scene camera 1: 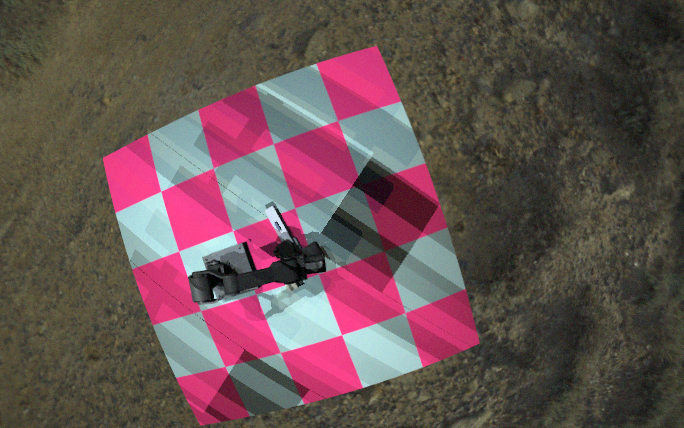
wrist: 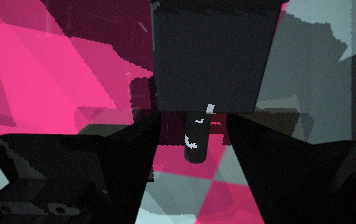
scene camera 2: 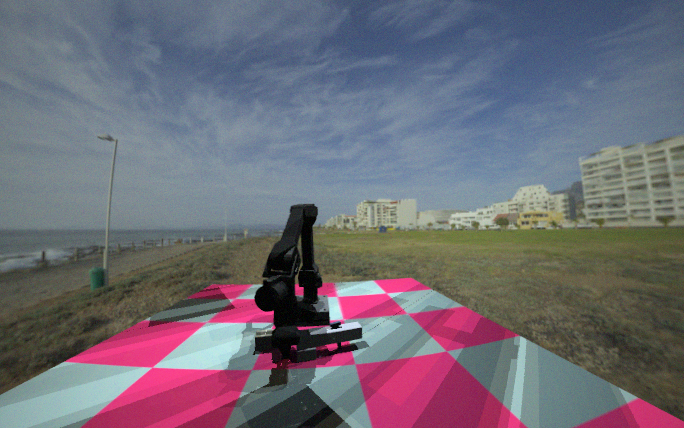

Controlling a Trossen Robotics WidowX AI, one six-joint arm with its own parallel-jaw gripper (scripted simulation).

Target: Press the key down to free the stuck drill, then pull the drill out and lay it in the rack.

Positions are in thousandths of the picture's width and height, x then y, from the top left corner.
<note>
I see my gripper (scene camera 2: 419,824) and a drill (wrist: 555,569).
My gripper is seen too in the wrist view (wrist: 544,529).
</note>
